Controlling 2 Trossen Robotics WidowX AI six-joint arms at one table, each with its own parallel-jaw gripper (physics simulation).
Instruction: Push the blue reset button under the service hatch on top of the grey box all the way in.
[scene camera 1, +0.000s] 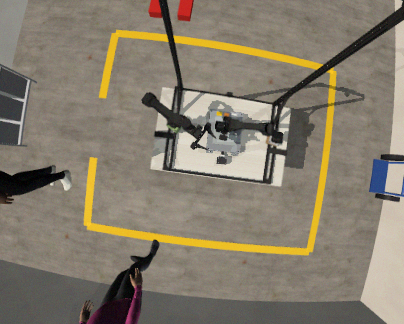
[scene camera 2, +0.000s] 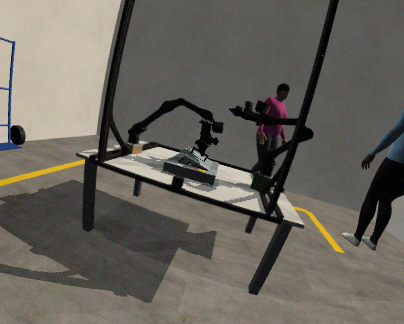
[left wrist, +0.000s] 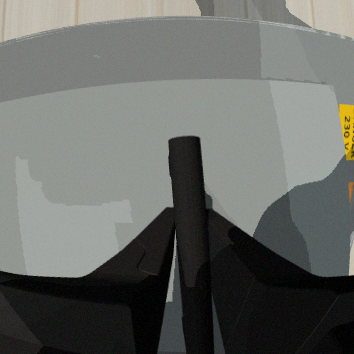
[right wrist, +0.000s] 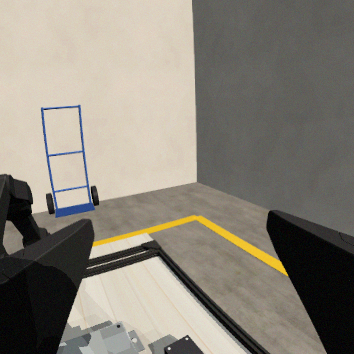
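Observation:
The grey box (scene camera 1: 231, 146) (scene camera 2: 187, 172) (right wrist: 107, 342) lies on the table. A tilted grey plate, seemingly the service hatch, stands over its top in scene camera 2. Small coloured spots show beneath it, too small to identify. The blue button cannot be made out in the left wrist view. My left gripper (scene camera 1: 221, 127) (scene camera 2: 202, 153) (left wrist: 187, 216) is shut on a black rod (left wrist: 186, 165), over the box. The rod's end shows against a pale grey surface; contact cannot be told. My right gripper (scene camera 1: 208, 141) (scene camera 2: 234, 109) (right wrist: 180, 224) is open and empty, raised high beside the box.
A yellow label (left wrist: 346, 132) and a bit of orange show at the right edge of the left wrist view. A black frame (scene camera 1: 220, 177) surrounds the white table (scene camera 1: 190, 162). A small dark block (right wrist: 184, 346) lies beside the box. Two people stand beyond the table.

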